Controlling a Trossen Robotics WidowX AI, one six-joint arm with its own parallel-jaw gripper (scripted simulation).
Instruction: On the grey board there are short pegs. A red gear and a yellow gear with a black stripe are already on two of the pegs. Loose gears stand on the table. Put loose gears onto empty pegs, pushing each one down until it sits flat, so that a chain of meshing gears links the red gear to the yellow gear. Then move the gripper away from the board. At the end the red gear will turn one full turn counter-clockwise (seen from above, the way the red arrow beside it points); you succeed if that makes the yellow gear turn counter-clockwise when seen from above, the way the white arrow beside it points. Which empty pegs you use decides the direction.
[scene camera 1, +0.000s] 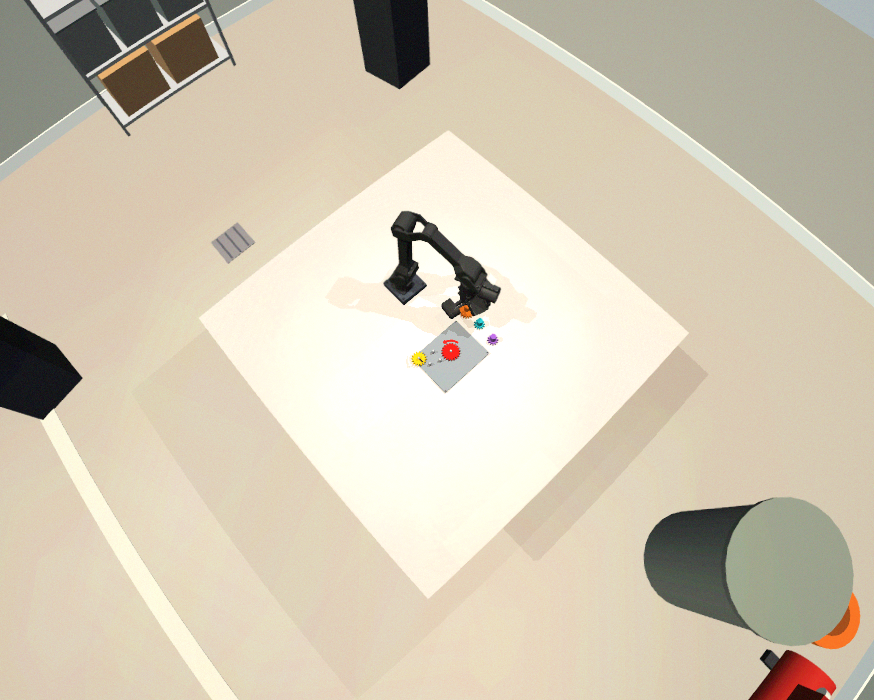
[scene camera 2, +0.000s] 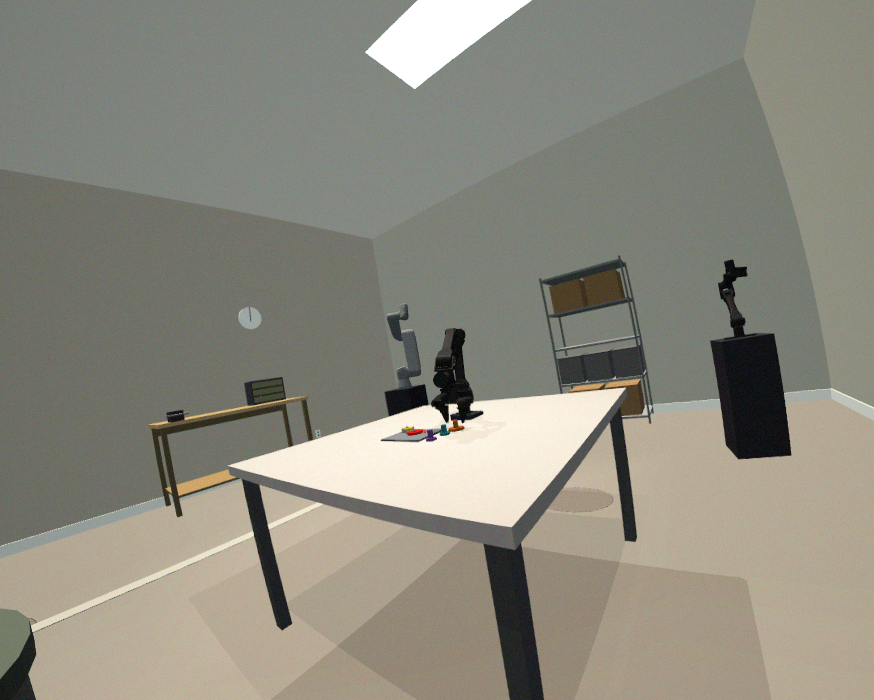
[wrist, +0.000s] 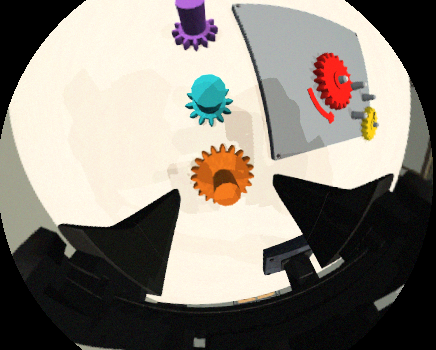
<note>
My gripper (scene camera 2: 455, 423) is open, with nothing in its grasp. Further things: a teal gear (wrist: 208, 93), an orange gear (wrist: 222, 175), a grey board (scene camera 1: 445, 373) and a red gear (wrist: 328, 68).
My gripper shows as well in scene camera 1 (scene camera 1: 467, 307) and in the wrist view (wrist: 227, 186). The grey board also shows in the wrist view (wrist: 285, 47).
</note>
